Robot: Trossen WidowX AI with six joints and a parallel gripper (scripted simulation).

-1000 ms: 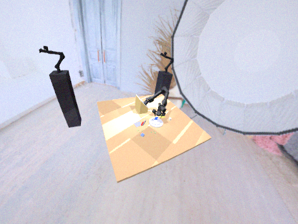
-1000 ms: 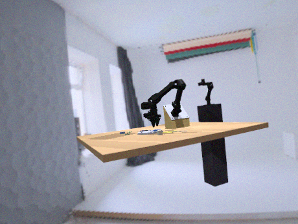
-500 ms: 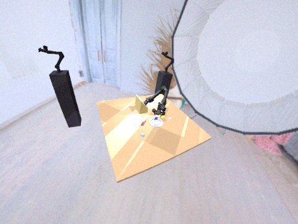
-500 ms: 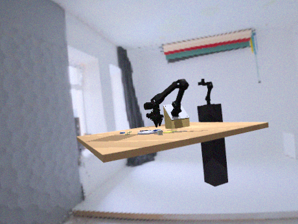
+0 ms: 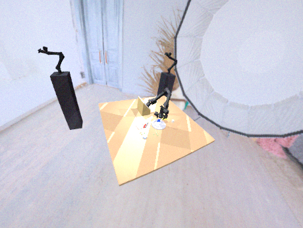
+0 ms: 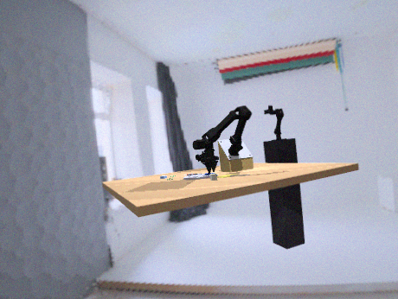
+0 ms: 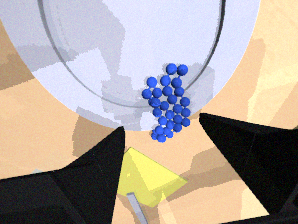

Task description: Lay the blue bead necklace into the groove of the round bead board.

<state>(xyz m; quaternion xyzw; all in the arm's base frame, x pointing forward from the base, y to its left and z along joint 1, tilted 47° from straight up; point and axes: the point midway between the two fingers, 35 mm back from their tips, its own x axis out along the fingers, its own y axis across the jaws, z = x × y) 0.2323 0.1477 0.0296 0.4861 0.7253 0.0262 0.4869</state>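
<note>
Now: gripper tip 70 mm short of the round bead board, 50 mm to the left of it and 20 mm above it. The rest, counted from my gripper tip: yellow flat piece: 60 mm behind, 110 mm to the left, 20 mm below; then grey-white stick: 100 mm behind, 180 mm to the left, 20 mm below; then white cylinder: 70 mm ahead, 180 mm to the left, 10 mm below.
</note>
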